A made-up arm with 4 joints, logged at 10 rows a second.
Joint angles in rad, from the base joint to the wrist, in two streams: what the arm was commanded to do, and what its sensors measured. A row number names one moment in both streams.
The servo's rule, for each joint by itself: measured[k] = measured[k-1] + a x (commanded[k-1-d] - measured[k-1]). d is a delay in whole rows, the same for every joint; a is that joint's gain. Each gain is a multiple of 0.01, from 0.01 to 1. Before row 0 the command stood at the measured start. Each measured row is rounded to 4 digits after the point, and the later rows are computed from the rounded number. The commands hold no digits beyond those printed.
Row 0, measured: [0.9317 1.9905 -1.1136 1.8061]
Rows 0 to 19, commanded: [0.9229 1.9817 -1.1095 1.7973]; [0.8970 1.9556 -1.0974 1.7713]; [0.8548 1.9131 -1.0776 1.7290]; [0.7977 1.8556 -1.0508 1.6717]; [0.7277 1.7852 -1.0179 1.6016]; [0.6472 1.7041 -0.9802 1.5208]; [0.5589 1.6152 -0.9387 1.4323]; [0.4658 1.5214 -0.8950 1.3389]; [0.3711 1.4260 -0.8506 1.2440]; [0.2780 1.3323 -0.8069 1.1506]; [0.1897 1.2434 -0.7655 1.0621]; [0.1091 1.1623 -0.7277 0.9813]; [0.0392 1.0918 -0.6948 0.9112]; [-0.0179 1.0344 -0.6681 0.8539]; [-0.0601 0.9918 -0.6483 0.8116]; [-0.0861 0.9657 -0.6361 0.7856]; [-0.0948 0.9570 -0.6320 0.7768]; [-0.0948 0.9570 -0.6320 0.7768]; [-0.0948 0.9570 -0.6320 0.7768]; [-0.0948 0.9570 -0.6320 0.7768]
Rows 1 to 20, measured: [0.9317 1.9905 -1.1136 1.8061]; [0.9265 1.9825 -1.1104 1.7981]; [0.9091 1.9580 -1.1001 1.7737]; [0.8771 1.9171 -1.0823 1.7330]; [0.8303 1.8611 -1.0574 1.6772]; [0.7698 1.7920 -1.0262 1.6084]; [0.6975 1.7120 -0.9899 1.5287]; [0.6157 1.6239 -0.9495 1.4410]; [0.5273 1.5306 -0.9064 1.3481]; [0.4351 1.4354 -0.8623 1.2534]; [0.3424 1.3416 -0.8185 1.1599]; [0.2523 1.2522 -0.7766 1.0709]; [0.1678 1.1704 -0.7380 0.9894]; [0.0919 1.0989 -0.7039 0.9182]; [0.0271 1.0402 -0.6756 0.8597]; [-0.0243 0.9962 -0.6540 0.8159]; [-0.0608 0.9684 -0.6399 0.7883]; [-0.0809 0.9580 -0.6337 0.7778]; [-0.0891 0.9571 -0.6324 0.7769]; [-0.0925 0.9570 -0.6321 0.7768]
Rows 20 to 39, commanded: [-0.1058 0.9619 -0.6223 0.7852]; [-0.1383 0.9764 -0.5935 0.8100]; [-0.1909 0.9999 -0.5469 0.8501]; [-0.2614 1.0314 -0.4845 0.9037]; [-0.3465 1.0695 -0.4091 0.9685]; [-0.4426 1.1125 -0.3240 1.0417]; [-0.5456 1.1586 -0.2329 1.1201]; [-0.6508 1.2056 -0.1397 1.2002]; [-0.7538 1.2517 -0.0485 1.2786]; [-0.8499 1.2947 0.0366 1.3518]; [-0.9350 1.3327 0.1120 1.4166]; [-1.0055 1.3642 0.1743 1.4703]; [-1.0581 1.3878 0.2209 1.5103]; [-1.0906 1.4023 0.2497 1.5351]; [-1.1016 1.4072 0.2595 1.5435]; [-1.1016 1.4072 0.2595 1.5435]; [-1.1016 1.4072 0.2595 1.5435]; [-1.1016 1.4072 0.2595 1.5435]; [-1.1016 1.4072 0.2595 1.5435]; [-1.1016 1.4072 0.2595 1.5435]
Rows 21 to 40, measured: [-0.0939 0.9570 -0.6320 0.7768]; [-0.1009 0.9615 -0.6243 0.7844]; [-0.1230 0.9751 -0.6000 0.8077]; [-0.1631 0.9977 -0.5581 0.8463]; [-0.2211 1.0284 -0.5000 0.8985]; [-0.2951 1.0658 -0.4282 0.9622]; [-0.3821 1.1083 -0.3459 1.0345]; [-0.4786 1.1541 -0.2566 1.1124]; [-0.5802 1.2010 -0.1642 1.1923]; [-0.6826 1.2471 -0.0728 1.2708]; [-0.7813 1.2904 0.0136 1.3445]; [-0.8720 1.3289 0.0913 1.4101]; [-0.9508 1.3610 0.1569 1.4649]; [-1.0141 1.3854 0.2075 1.5062]; [-1.0592 1.4008 0.2408 1.5325]; [-1.0842 1.4066 0.2556 1.5425]; [-1.0945 1.4071 0.2587 1.5434]; [-1.0987 1.4072 0.2593 1.5435]; [-1.1004 1.4072 0.2595 1.5435]; [-1.1011 1.4072 0.2595 1.5435]
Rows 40 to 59, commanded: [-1.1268 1.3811 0.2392 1.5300]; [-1.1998 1.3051 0.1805 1.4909]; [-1.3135 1.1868 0.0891 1.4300]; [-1.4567 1.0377 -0.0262 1.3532]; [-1.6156 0.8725 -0.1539 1.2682]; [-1.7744 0.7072 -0.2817 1.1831]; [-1.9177 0.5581 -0.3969 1.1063]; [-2.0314 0.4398 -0.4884 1.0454]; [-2.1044 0.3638 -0.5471 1.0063]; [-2.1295 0.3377 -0.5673 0.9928]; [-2.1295 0.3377 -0.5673 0.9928]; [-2.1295 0.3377 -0.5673 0.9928]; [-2.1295 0.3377 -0.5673 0.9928]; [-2.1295 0.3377 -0.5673 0.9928]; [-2.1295 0.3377 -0.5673 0.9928]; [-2.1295 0.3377 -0.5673 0.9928]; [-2.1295 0.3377 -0.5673 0.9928]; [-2.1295 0.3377 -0.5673 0.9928]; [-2.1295 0.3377 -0.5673 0.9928]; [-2.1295 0.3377 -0.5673 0.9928]
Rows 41 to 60, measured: [-1.1014 1.4072 0.2595 1.5435]; [-1.1164 1.3834 0.2435 1.5312]; [-1.1656 1.3121 0.1937 1.4945]; [-1.2529 1.1981 0.1111 1.4358]; [-1.3731 1.0521 0.0026 1.3606]; [-1.5162 0.8887 -0.1210 1.2765]; [-1.6685 0.7235 -0.2480 1.1915]; [-1.8155 0.5730 -0.3656 1.1140]; [-1.9429 0.4518 -0.4626 1.0516]; [-2.0382 0.3717 -0.5294 1.0104]; [-2.0921 0.3408 -0.5593 0.9944]; [-2.1142 0.3380 -0.5656 0.9929]; [-2.1232 0.3377 -0.5669 0.9928]; [-2.1269 0.3377 -0.5672 0.9928]; [-2.1284 0.3377 -0.5673 0.9928]; [-2.1290 0.3377 -0.5673 0.9928]; [-2.1293 0.3377 -0.5673 0.9928]; [-2.1294 0.3377 -0.5673 0.9928]; [-2.1295 0.3377 -0.5673 0.9928]; [-2.1295 0.3377 -0.5673 0.9928]
